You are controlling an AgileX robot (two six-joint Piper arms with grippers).
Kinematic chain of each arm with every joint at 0, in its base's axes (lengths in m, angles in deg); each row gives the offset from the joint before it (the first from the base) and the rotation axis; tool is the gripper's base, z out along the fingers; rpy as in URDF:
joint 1: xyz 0 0 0.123 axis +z
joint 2: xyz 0 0 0 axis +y
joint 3: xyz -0.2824 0 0.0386 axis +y
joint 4: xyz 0.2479 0 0.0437 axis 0.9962 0 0.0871
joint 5: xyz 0 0 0 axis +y
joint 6: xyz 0.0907 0 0.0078 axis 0.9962 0 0.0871
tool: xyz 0 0 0 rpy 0 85 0
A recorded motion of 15 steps. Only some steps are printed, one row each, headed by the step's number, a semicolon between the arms.
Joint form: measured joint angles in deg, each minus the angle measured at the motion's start. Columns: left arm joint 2, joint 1, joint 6, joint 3, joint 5, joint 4; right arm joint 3, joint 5, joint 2, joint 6, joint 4, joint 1.
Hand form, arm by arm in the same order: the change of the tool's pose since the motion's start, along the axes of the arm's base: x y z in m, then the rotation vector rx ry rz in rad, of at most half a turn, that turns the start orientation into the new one. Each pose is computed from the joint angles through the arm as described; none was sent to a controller.
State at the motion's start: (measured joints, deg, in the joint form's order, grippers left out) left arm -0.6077 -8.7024 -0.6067 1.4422 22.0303 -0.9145; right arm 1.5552 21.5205 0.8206 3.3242 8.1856 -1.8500
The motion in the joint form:
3: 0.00 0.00 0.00 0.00 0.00 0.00; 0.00 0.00 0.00 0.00 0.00 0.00
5: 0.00 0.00 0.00 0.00 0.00 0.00; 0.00 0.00 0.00 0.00 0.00 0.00
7: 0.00 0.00 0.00 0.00 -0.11 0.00; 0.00 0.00 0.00 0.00 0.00 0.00
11: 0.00 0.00 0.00 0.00 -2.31 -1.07; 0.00 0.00 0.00 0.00 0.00 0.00
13: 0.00 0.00 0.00 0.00 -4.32 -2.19; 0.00 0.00 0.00 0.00 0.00 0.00
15: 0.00 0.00 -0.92 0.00 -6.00 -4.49; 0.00 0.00 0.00 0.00 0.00 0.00
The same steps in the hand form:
3: 0.0000 0.0000 0.0000 0.0000 0.0000 0.0000; 0.0000 0.0000 0.0000 0.0000 0.0000 0.0000
5: 0.0000 0.0000 0.0000 0.0000 0.0000 0.0000; 0.0000 0.0000 0.0000 0.0000 0.0000 0.0000
7: 0.0001 0.0000 0.0002 -0.0003 -0.0019 0.0000; 0.0000 0.0000 0.0000 0.0000 0.0000 0.0000
11: 0.0010 -0.0007 0.0035 -0.0246 -0.0370 -0.0003; 0.0000 0.0000 0.0000 0.0000 0.0000 0.0000
13: 0.0017 -0.0012 0.0066 -0.0493 -0.0687 -0.0001; 0.0000 0.0000 0.0000 0.0000 0.0000 0.0000
15: 0.0021 -0.0022 0.0093 -0.1087 -0.0889 0.0042; 0.0000 0.0000 0.0000 0.0000 0.0000 0.0000

